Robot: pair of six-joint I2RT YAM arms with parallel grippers.
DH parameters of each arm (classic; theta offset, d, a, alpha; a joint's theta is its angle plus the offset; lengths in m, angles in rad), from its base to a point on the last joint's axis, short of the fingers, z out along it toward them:
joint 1: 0 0.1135 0.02 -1.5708
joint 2: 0 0 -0.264 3.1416
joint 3: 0.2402 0 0.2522 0
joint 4: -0.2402 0 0.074 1.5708
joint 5: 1.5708 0 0 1.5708
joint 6: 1.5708 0.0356 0 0
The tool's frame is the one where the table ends.
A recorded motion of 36 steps. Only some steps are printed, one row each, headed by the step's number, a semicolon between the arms.
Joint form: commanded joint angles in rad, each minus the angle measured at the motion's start. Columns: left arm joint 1, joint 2, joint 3, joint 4, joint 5, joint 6; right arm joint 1, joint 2, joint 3, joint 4, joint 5, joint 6.
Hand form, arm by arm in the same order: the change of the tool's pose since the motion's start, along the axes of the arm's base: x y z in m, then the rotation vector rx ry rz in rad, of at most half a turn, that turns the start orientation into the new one. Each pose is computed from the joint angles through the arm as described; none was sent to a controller.
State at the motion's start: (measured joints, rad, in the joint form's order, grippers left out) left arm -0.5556 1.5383 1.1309 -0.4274 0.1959 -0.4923; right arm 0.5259 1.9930 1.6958 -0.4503 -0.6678 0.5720
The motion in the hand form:
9: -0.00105 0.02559 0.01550 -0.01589 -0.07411 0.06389; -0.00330 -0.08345 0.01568 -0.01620 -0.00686 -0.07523
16: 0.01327 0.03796 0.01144 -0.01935 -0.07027 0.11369; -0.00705 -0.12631 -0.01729 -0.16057 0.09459 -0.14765
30: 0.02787 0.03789 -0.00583 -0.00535 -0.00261 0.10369; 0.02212 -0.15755 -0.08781 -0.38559 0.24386 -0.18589
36: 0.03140 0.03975 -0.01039 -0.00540 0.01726 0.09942; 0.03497 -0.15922 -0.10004 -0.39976 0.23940 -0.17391
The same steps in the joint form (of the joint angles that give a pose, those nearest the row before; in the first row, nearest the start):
9: 0.0646 -0.0810 -0.0333 0.0213 -0.0162 0.0170; -0.1750 -0.1488 -0.1235 -0.0954 -0.0584 -0.1080
16: 0.1197 -0.0518 -0.0232 0.0393 -0.0076 0.0160; -0.2690 -0.1544 -0.2062 -0.2257 0.0108 -0.2085
30: 0.1413 0.0275 0.0030 0.0238 0.0279 0.0261; -0.3495 0.0568 -0.1417 -0.3536 0.1563 -0.3342
36: 0.1522 0.0453 0.0076 0.0180 0.0446 0.0317; -0.3581 0.1207 -0.0920 -0.3550 0.1626 -0.3630

